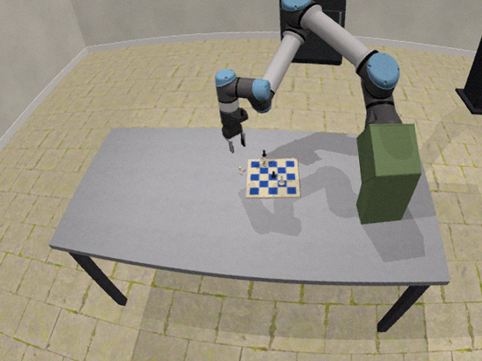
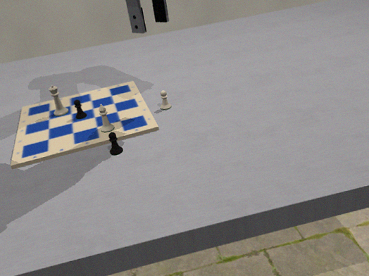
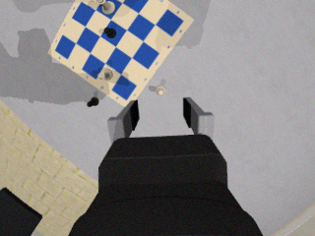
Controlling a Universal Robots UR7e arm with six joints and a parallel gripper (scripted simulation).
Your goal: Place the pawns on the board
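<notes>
The white pawn lies 14 cm below my hand. Also, from my hand: white bishop: 13 cm below, 10 cm behind, 4 cm to the right; white queen: 18 cm behind, 12 cm below, 7 cm to the left; cream chessboard: 15 cm below, 14 cm behind, 4 cm to the left.
</notes>
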